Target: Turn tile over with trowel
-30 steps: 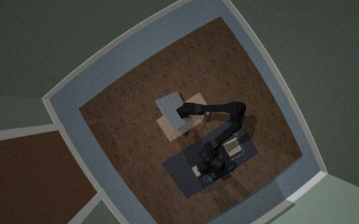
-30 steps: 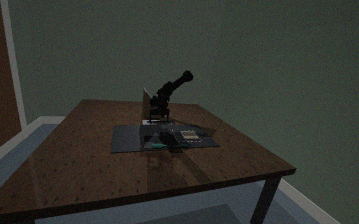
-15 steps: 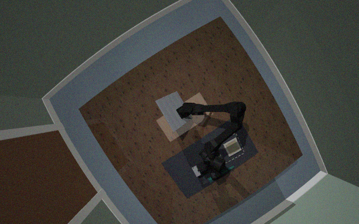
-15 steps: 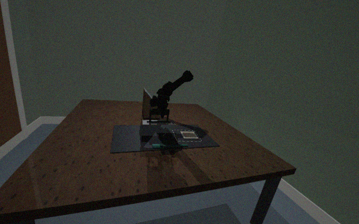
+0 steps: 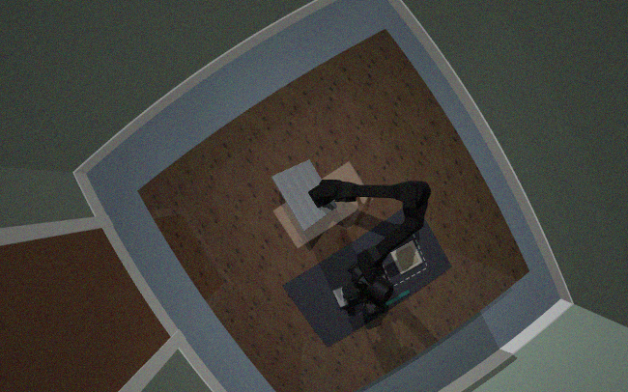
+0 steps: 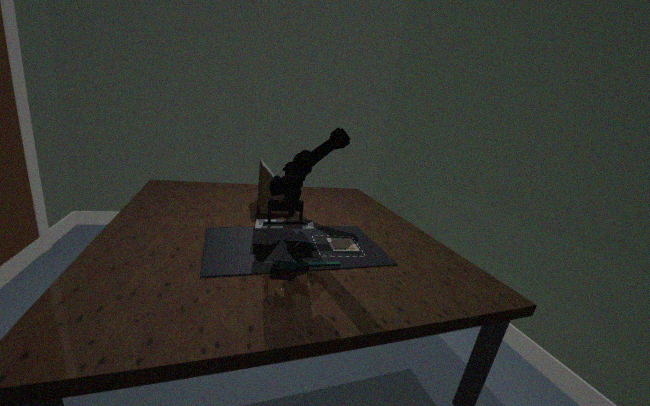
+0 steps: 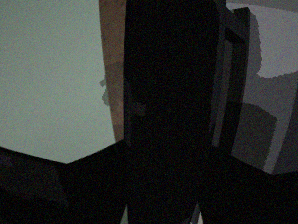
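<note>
Now: gripper tip 3 cm past the trowel, 1 cm to the right of it and 1 cm above it. Also, from my gripper tip: pale square tile: 1 cm behind, 21 cm to the left, 12 cm below; then teal bar: 12 cm ahead, 2 cm to the left, 12 cm below; then dark mat: 2 cm behind, 4 cm to the left, 15 cm below.
</note>
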